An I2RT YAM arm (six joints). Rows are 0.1 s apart.
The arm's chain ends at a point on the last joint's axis. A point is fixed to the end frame.
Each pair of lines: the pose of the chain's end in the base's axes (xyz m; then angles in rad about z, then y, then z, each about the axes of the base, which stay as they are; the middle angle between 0 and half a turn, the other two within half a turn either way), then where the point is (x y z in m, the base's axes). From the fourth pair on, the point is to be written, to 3 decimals.
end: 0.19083, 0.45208, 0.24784, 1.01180, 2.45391, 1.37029
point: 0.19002 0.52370 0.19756
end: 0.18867, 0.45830, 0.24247, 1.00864, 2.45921, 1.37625
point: 0.18730 0.52963 0.19179
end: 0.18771, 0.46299, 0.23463, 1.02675, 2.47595, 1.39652
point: 0.18518 0.53357 0.18295
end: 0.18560, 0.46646, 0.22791, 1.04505, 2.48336, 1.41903
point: 0.182 0.537 0.176
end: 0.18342, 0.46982, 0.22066, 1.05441, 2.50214, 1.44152
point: 0.178 0.539 0.167
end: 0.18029, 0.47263, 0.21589, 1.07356, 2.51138, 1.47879
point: 0.173 0.541 0.162
